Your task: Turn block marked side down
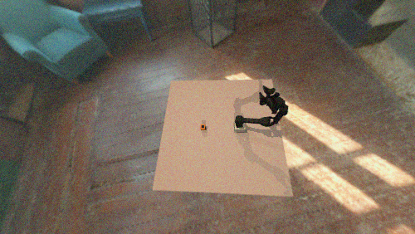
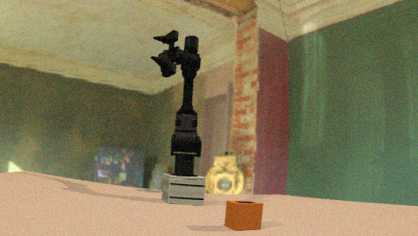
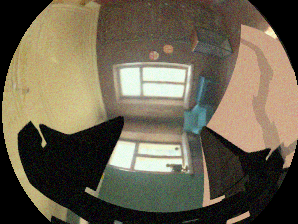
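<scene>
Now: gripper tip 53 cm short of the orange block, 6 cm to the right of it and 50 cm above it.
</scene>
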